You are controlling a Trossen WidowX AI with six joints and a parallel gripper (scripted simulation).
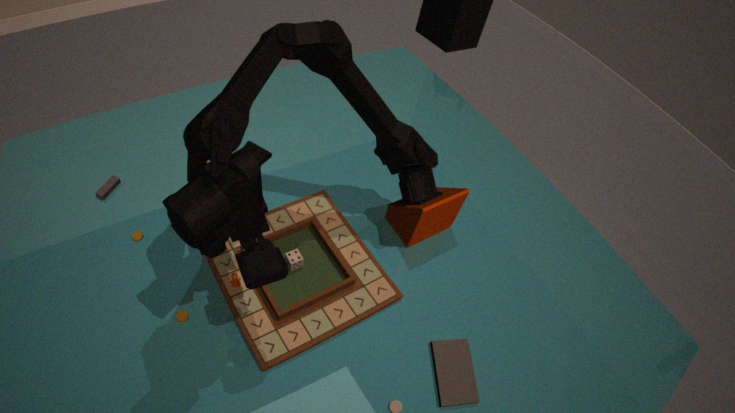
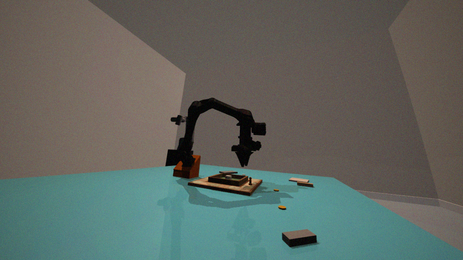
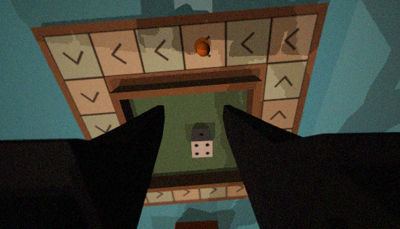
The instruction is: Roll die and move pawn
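The orange pawn lies 3 cm ahead of my gripper tip, 1 cm to the right of it and 6 cm below it. The rest, counted from my gripper tip: green dice tray (8 cm behind, 1 cm to the left, 8 cm below); white disc (9 cm behind, 31 cm to the left, 9 cm below); white die (8 cm behind, 6 cm below).
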